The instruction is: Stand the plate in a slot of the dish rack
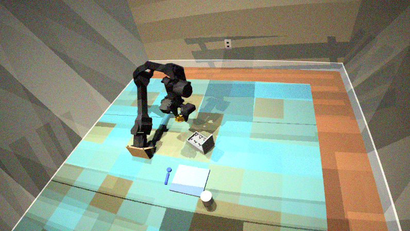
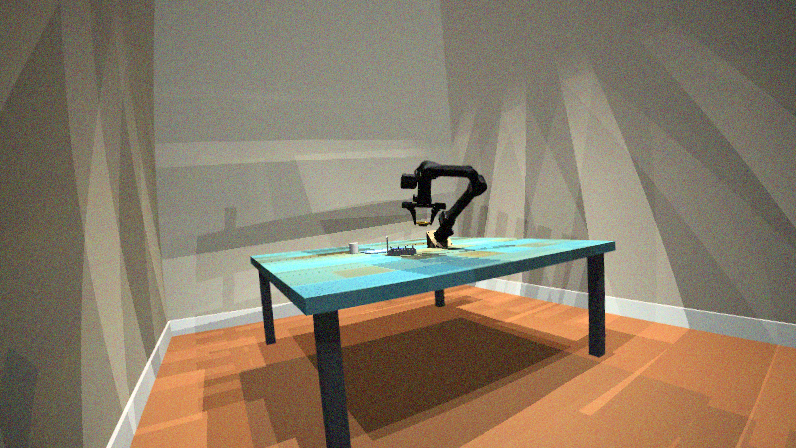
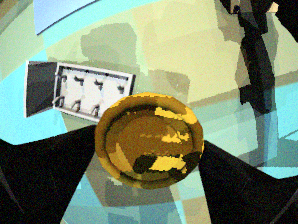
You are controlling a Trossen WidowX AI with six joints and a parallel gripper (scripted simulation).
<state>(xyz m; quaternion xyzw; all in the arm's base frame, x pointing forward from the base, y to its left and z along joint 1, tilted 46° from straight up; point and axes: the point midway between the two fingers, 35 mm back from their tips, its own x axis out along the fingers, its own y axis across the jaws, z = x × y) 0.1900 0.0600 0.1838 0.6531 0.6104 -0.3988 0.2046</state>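
The grey dish rack lies 100 mm ahead of my gripper tip, 30 mm to the right of it and 100 mm below it. From my gripper tip the other things lie so: yellow plate (10 mm above); then light blue mat (130 mm ahead, 230 mm to the right, 120 mm below); then blue spoon (20 mm ahead, 240 mm to the right, 120 mm below).
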